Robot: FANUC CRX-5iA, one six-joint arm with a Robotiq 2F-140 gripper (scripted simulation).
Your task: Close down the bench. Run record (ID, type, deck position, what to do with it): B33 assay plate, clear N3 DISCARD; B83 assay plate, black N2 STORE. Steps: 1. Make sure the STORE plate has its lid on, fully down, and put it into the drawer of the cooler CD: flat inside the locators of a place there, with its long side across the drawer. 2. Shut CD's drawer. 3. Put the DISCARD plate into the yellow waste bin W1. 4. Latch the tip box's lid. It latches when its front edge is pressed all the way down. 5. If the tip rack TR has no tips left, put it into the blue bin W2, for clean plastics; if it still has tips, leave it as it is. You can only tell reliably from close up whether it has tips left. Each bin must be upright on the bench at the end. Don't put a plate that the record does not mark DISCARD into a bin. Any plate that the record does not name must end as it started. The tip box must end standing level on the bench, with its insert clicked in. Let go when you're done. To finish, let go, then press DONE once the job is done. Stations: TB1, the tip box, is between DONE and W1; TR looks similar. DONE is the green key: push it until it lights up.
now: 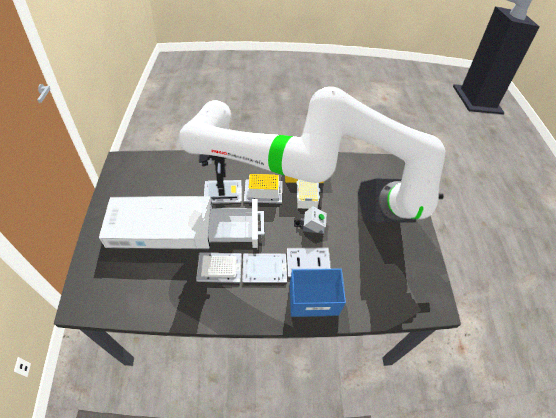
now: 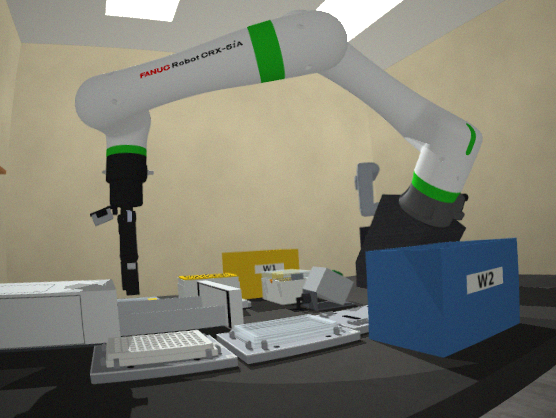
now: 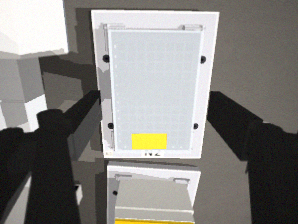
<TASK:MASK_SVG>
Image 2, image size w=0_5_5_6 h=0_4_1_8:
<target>my gripper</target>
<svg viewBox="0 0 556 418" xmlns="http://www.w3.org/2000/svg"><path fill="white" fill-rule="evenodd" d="M114 181L110 183L110 206L121 208L121 214L118 214L117 221L120 235L120 260L122 262L122 290L126 290L127 296L140 295L138 263L136 263L136 259L138 259L136 213L133 211L133 207L143 205L143 183L133 180Z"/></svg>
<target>blue bin W2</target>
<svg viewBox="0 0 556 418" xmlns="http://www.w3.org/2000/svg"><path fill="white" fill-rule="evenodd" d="M517 238L444 242L383 249L393 251L365 251L369 339L444 358L519 324L520 302Z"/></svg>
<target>yellow bin W1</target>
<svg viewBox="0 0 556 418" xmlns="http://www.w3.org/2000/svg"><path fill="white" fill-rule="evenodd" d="M298 249L222 253L223 273L238 275L242 299L261 298L261 272L299 269Z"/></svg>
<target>cooler CD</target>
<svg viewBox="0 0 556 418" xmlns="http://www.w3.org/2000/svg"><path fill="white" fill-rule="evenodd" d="M0 284L0 353L94 347L108 342L110 337L225 326L233 330L235 325L244 324L243 308L248 307L248 300L242 299L241 289L207 280L197 281L198 296L117 302L116 288L112 279Z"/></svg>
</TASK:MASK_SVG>
